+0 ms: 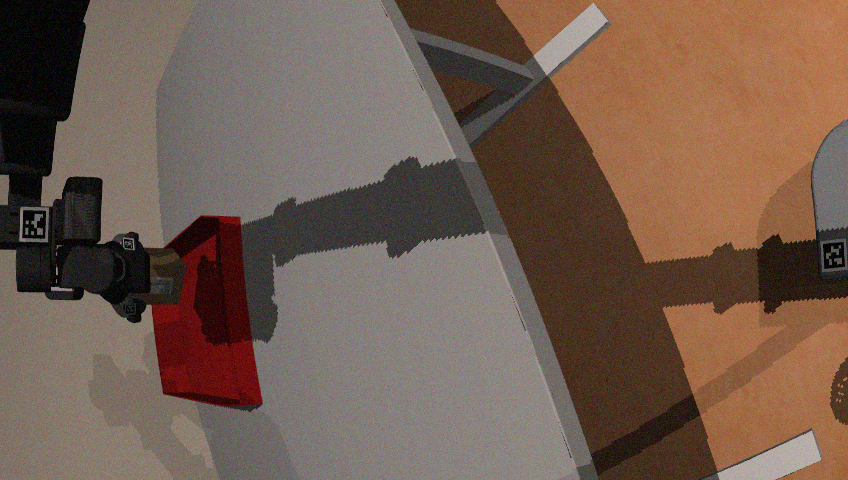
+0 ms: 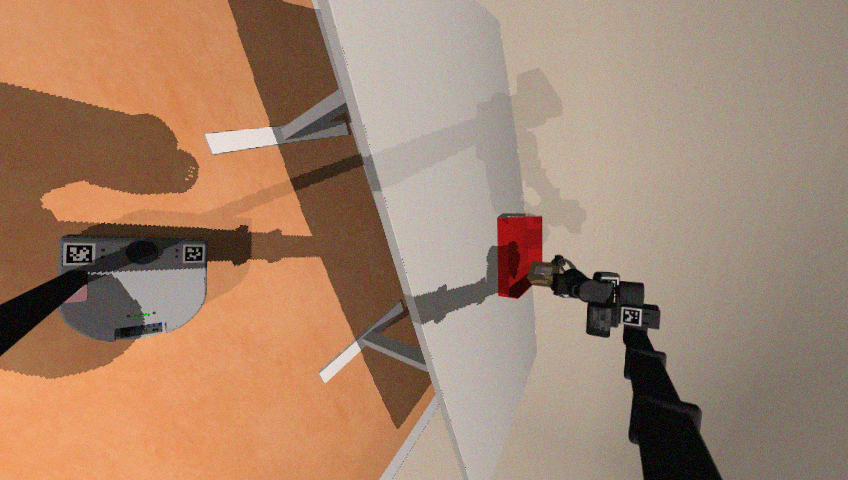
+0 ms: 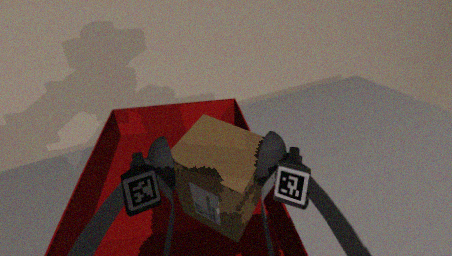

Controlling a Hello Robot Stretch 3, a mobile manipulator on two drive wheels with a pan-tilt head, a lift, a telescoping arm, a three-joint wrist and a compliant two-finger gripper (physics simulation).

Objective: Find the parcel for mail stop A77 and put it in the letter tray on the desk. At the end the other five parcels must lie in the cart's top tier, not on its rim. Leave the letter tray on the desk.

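Places are measured from the robot's base along level axes (x ahead, y left, z up), in metres.
Pixels of known places: gripper, between the fingertips: point(image 3: 218, 153); robot's base, origin of its link: point(image 2: 142, 251).
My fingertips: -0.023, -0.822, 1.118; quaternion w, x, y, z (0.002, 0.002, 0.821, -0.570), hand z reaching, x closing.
Observation:
Ahead of a thing's pixels: the offset from my fingertips to its top centre, as dx, dy, dz. Level surfaces: height alone.
The red letter tray {+0.066, -0.121, -0.103} point(image 1: 196, 362) point(image 2: 516, 231) point(image 3: 132, 190) lies on the grey desk {dz -0.168} point(image 1: 357, 309) point(image 2: 440, 196) point(image 3: 380, 160), near its far edge by the wall. A brown parcel {-0.002, +0.002, +0.023} point(image 1: 168, 276) point(image 2: 542, 274) point(image 3: 220, 150) with a pale label is between the fingertips of my gripper point(image 1: 142, 276) point(image 2: 558, 276) point(image 3: 218, 153). The gripper is shut on it. The parcel is tilted and appears above the tray, near one end. The label's writing is too small and dark to read. Whether the parcel touches the tray is hidden. The cart and the other parcels do not show.
My wheeled base point(image 1: 833, 184) point(image 2: 172, 291) stands on the orange floor {dz -1.117} point(image 1: 684, 148) point(image 2: 249, 404) in front of the desk. White desk feet point(image 1: 574, 38) point(image 2: 238, 140) stick out over the floor. A beige wall point(image 2: 714, 148) point(image 3: 225, 45) is behind the desk. My arm point(image 2: 672, 428) reaches along the wall side.

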